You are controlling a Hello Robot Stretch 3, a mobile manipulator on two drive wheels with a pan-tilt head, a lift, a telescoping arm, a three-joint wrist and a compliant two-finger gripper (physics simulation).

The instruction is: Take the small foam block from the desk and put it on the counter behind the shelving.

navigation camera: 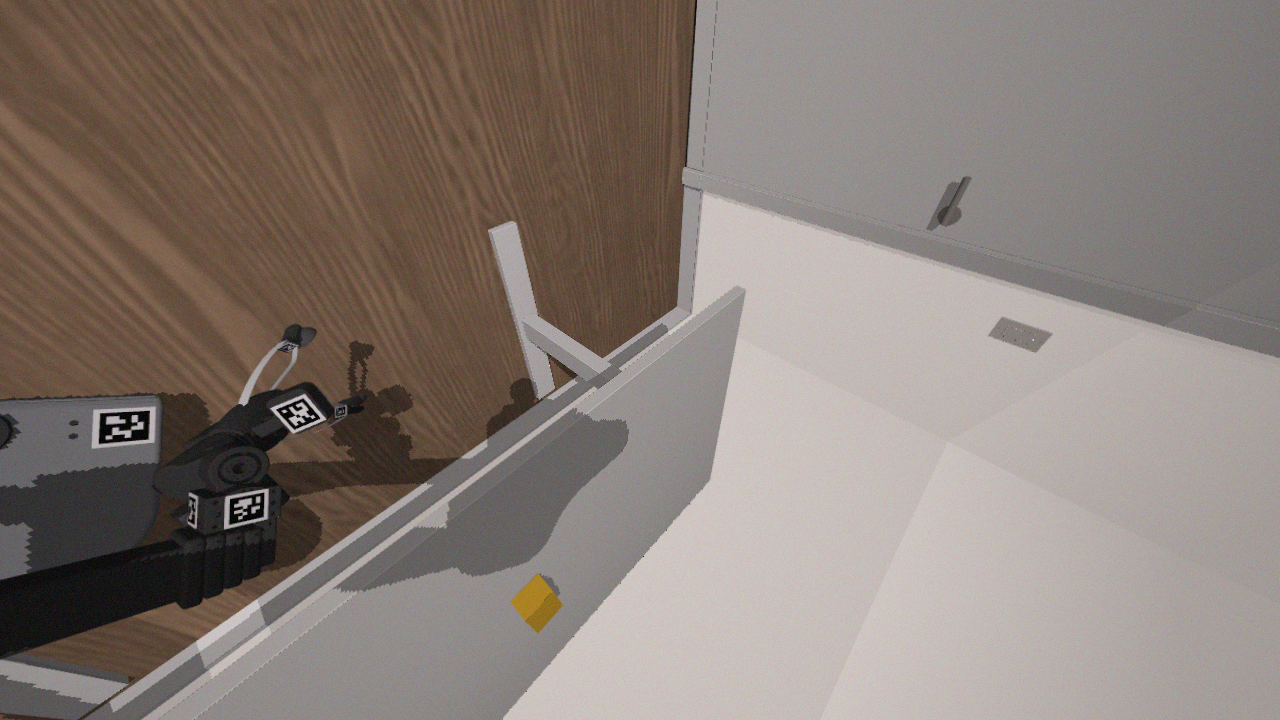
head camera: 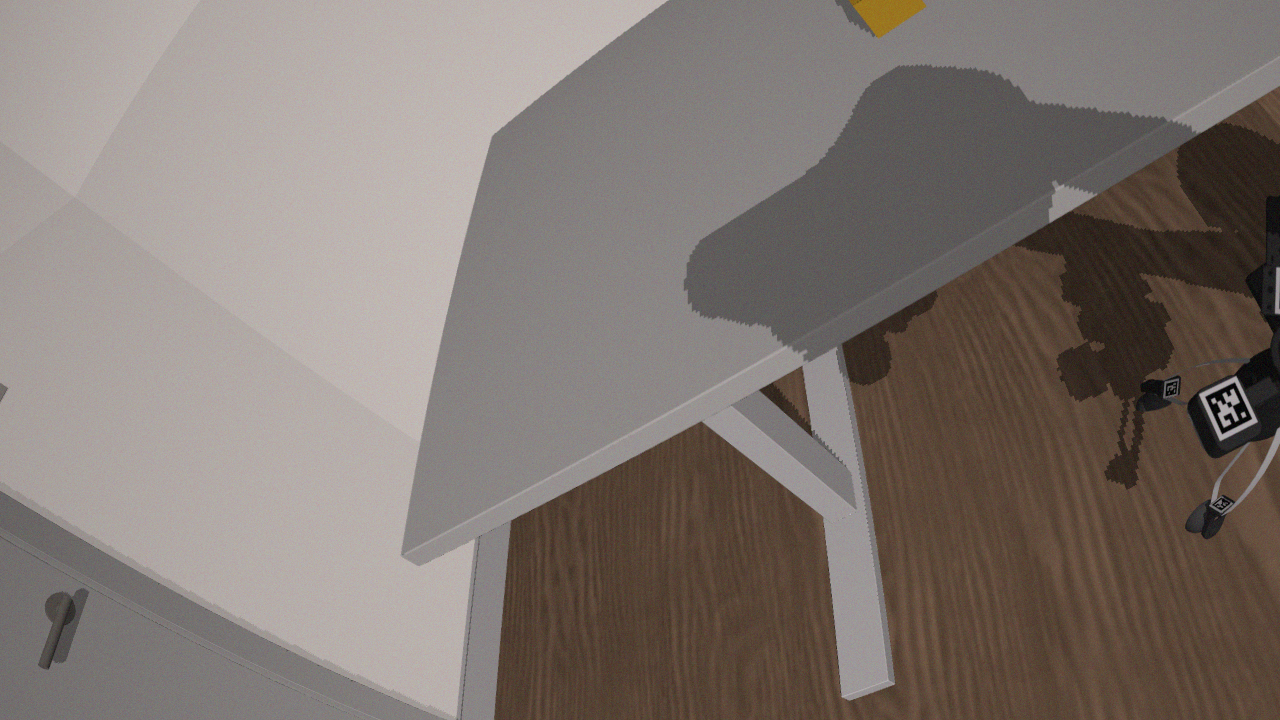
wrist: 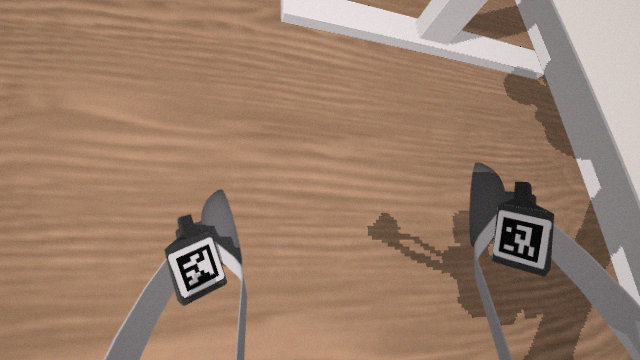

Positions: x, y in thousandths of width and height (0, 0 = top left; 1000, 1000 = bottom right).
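My gripper (head camera: 914, 647) (navigation camera: 262, 508) (wrist: 545, 571). Grey desk (head camera: 554, 283) (navigation camera: 335, 863). Grey door (navigation camera: 874, 224) (head camera: 70, 876). Yellow foam block (navigation camera: 419, 838), out of frame in the wrist view.
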